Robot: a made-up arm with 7 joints.
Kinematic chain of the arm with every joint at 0, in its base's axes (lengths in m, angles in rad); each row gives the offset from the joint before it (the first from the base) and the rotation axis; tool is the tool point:
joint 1: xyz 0 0 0 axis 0 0.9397 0.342
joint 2: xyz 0 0 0 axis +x
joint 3: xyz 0 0 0 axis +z
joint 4: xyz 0.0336 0 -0.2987 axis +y
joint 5: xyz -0.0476 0 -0.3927 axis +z
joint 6: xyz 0 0 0 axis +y
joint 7: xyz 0 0 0 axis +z
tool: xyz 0 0 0
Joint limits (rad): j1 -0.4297..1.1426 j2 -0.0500..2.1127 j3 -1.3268..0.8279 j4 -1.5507..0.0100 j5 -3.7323..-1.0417 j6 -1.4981..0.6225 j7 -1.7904..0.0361
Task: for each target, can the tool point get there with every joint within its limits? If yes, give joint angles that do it. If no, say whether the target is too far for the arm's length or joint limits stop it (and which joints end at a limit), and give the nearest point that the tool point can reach.
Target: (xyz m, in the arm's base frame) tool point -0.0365 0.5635 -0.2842
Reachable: yes | joints 0.9135 1.5322 -0.3467 -1.1058 -2.4686 0.0229 -0.1611
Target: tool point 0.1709 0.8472 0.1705
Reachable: no: too far | nearest point 0.1348 0.6696 0.1346 | short by 0.185 m
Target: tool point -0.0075 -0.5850 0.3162
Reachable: no: joint limits stop it (at a limit: joint 1, joint 2, joint 4) | nearest point 0.1963 -0.4444 -0.2651 | short by 0.632 m
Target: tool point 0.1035 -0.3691 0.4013
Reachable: no: joint limits stop it (at a limit: joint 1, joint 2, joint 3, joint 4) | nearest point 0.1052 0.1126 0.5316 | short by 0.499 m
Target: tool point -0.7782 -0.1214 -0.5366
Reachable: no: too far | nearest point -0.5684 -0.0887 -0.3920 | short by 0.257 m
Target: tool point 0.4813 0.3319 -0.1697
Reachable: yes | joints -0.2690 0.9815 -0.0674 -1.2563 -2.6764 -1.2450 -1.4671
